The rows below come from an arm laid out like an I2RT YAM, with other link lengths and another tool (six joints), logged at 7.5 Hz.
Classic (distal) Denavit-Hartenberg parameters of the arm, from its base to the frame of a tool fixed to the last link. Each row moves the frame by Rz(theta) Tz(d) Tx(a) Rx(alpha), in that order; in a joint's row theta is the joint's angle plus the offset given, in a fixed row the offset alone. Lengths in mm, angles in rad.
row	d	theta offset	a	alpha
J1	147.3	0	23.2	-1.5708
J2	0	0	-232.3	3.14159
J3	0	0.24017	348.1	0
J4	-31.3	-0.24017	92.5	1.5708
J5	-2.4	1.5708	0	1.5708
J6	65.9	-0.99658	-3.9	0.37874
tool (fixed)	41.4	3.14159	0	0
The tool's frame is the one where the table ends.
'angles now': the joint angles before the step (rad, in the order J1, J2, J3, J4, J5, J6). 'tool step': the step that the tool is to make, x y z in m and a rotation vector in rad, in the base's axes. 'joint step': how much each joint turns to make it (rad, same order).
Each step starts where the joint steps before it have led.
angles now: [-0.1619, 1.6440, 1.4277, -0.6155, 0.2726, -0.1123]
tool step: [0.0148, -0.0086, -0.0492, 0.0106, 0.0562, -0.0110]
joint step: [-0.0115, 0.1101, -0.0001, 0.0529, -0.0011, 0.0003]
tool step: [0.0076, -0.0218, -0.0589, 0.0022, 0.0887, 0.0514]
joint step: [-0.0458, 0.1243, 0.0007, 0.0580, -0.0467, -0.0893]
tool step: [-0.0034, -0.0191, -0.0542, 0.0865, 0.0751, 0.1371]
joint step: [-0.0671, 0.1070, -0.0001, 0.0317, -0.1662, -0.1365]
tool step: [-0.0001, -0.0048, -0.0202, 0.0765, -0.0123, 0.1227]
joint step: [-0.0359, 0.0471, -0.0007, 0.0351, -0.1469, -0.0974]
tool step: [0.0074, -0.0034, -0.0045, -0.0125, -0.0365, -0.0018]
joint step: [-0.0015, 0.0197, 0.0002, 0.0582, 0.0004, 0.0001]
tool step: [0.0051, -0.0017, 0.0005, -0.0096, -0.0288, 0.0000]
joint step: [0.0000, 0.0063, -0.0002, 0.0369, 0.0000, 0.0000]
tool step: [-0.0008, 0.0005, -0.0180, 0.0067, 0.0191, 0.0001]
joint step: [0.0004, 0.0366, 0.0000, 0.0164, -0.0001, 0.0004]
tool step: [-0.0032, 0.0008, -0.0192, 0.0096, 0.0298, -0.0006]
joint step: [-0.0004, 0.0369, 0.0003, 0.0053, 0.0004, 0.0000]
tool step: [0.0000, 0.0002, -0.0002, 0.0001, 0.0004, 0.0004]
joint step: [0.0003, 0.0004, 0.0001, -0.0001, 0.0000, -0.0001]
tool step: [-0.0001, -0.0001, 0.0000, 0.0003, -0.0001, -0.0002]
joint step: [-0.0003, -0.0003, -0.0004, 0.0001, -0.0003, 0.0001]
